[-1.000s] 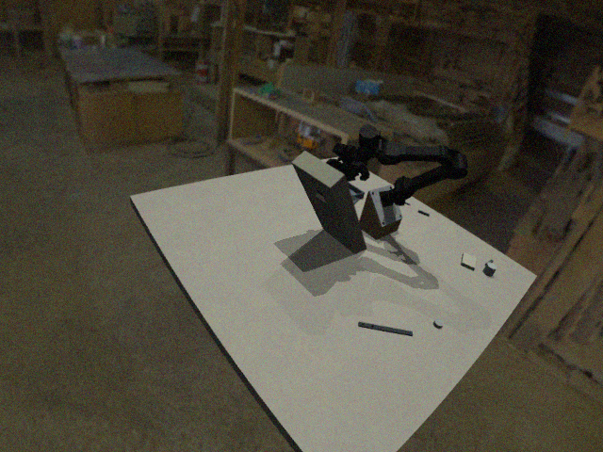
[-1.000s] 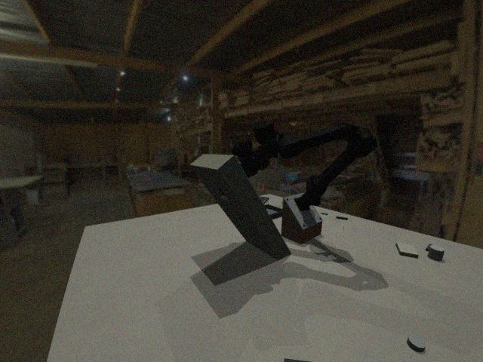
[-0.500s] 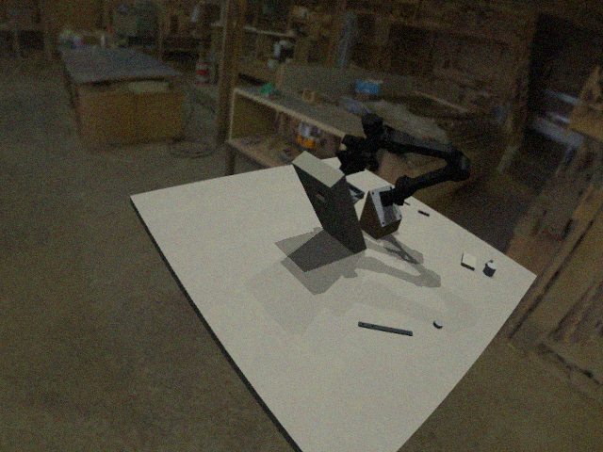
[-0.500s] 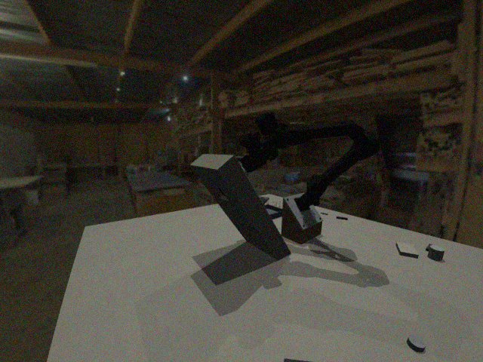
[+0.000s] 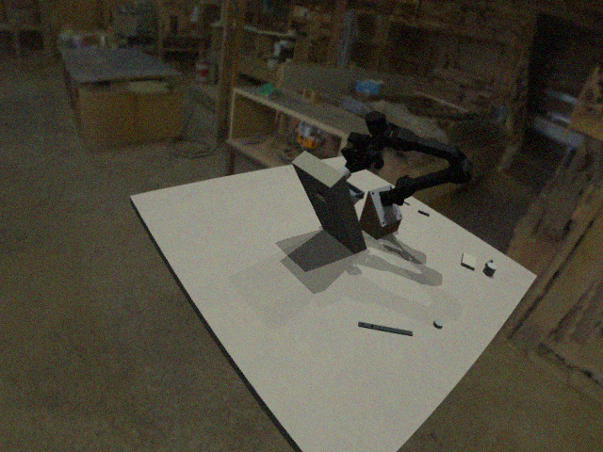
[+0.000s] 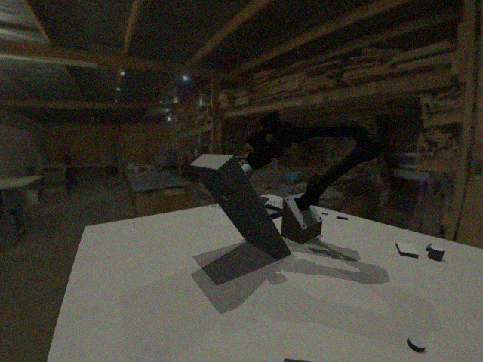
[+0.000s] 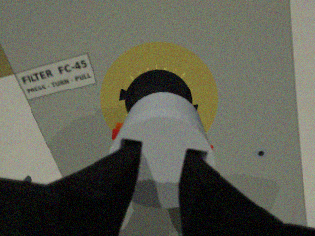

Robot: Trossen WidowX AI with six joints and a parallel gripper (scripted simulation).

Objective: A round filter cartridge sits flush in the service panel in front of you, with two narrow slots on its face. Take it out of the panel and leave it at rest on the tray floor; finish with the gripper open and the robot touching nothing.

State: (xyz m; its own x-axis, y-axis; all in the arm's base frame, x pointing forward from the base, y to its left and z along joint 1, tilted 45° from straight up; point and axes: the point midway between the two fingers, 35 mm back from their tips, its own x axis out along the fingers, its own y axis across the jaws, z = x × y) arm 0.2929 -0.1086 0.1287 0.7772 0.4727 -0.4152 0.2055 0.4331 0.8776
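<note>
My gripper tip is now 360 mm past the blue-grey tray, 300 mm to the left of it and 300 mm above it. Round my gripper tip: round grey filter cartridge (10 mm below, 10 mm ahead).
</note>
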